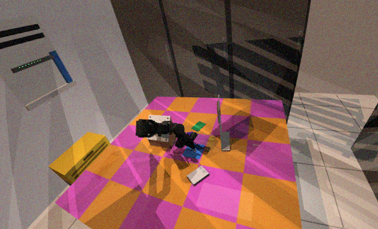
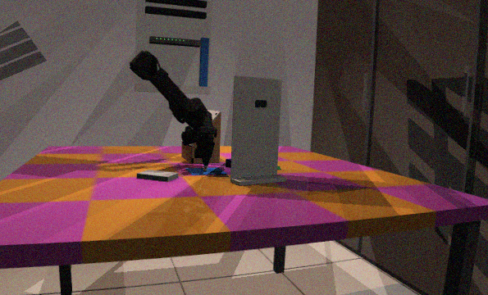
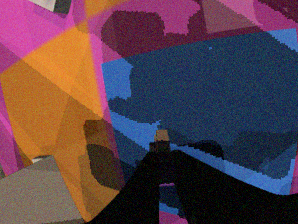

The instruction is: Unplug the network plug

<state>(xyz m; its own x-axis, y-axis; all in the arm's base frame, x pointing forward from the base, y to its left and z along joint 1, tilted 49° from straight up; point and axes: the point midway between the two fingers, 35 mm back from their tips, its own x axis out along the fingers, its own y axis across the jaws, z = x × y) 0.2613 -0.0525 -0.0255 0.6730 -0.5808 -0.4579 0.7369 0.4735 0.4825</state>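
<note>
Right now my gripper tip is 2 cm above the blue marked square and 1 cm past it. From my gripper tip the other things lie so: upright grey panel 15 cm ahead, 13 cm to the left, 12 cm above; then green patch 24 cm to the left, 7 cm behind, 2 cm below; then flat grey box 16 cm to the right, 9 cm ahead, 1 cm below.
</note>
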